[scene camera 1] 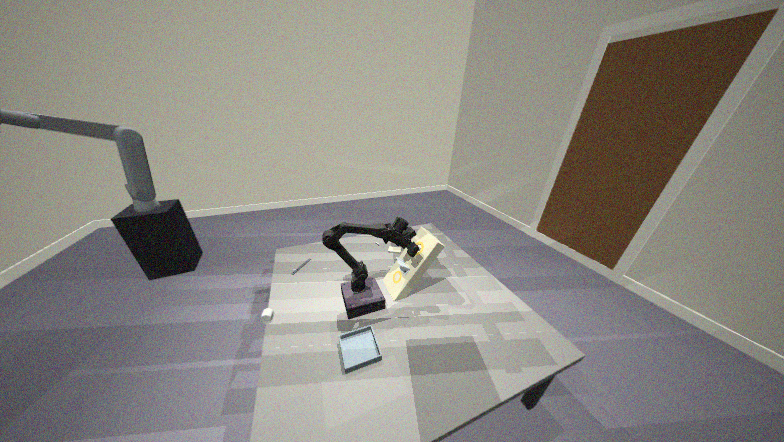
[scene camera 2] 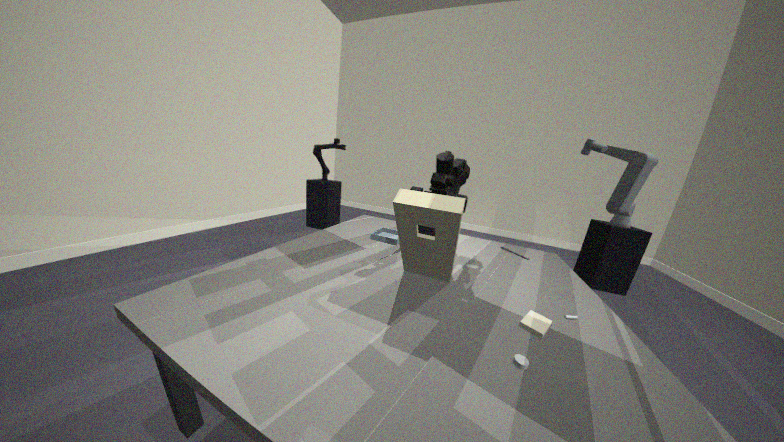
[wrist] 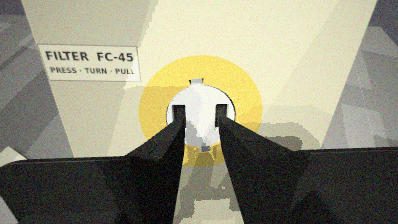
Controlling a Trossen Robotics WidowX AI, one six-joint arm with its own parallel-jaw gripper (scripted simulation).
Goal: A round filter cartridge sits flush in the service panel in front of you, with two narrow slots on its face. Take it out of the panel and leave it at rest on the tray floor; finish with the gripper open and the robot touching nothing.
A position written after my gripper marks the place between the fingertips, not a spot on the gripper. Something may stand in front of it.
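My gripper (wrist: 201,123) is there for me to see, and so is a white round filter cartridge (wrist: 201,105). I can see a cream service panel (wrist: 113,76) as well. Scene camera 2 does not show the cartridge, since it's hidden by the cream service panel.
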